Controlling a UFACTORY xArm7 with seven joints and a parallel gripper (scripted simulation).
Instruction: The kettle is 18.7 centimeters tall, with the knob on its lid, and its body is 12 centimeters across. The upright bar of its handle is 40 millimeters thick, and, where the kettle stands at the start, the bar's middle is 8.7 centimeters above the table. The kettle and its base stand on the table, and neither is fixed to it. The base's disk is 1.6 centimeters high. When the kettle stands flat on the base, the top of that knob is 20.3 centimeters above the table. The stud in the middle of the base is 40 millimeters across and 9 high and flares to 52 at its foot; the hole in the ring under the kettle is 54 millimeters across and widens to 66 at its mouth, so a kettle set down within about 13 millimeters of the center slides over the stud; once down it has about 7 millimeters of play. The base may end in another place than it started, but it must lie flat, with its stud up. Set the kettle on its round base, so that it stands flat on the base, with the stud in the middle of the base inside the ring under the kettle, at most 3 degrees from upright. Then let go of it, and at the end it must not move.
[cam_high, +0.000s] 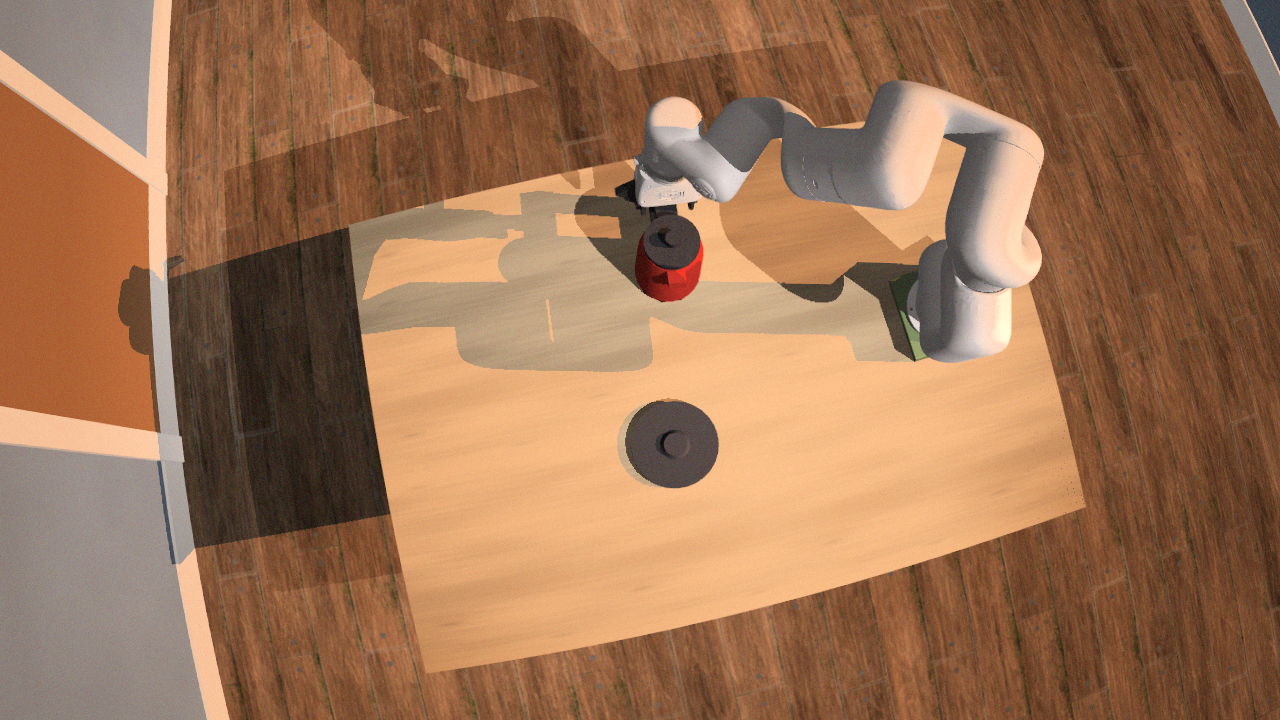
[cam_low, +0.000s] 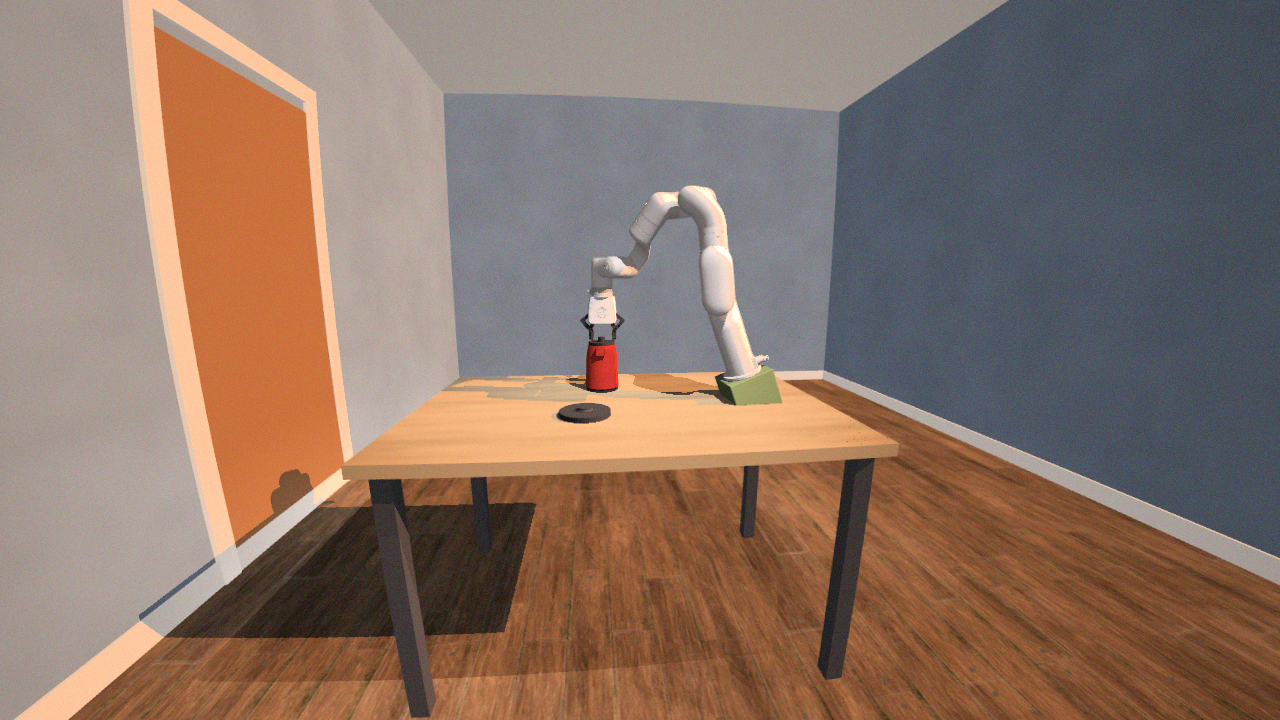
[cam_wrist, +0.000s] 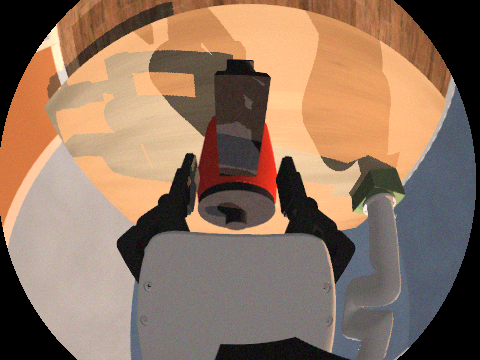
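Right now the red kettle is 80 mm below my hand and 30 mm to the left of it. The rest, counted from my hand: dark round base (380 mm to the left, 160 mm below).
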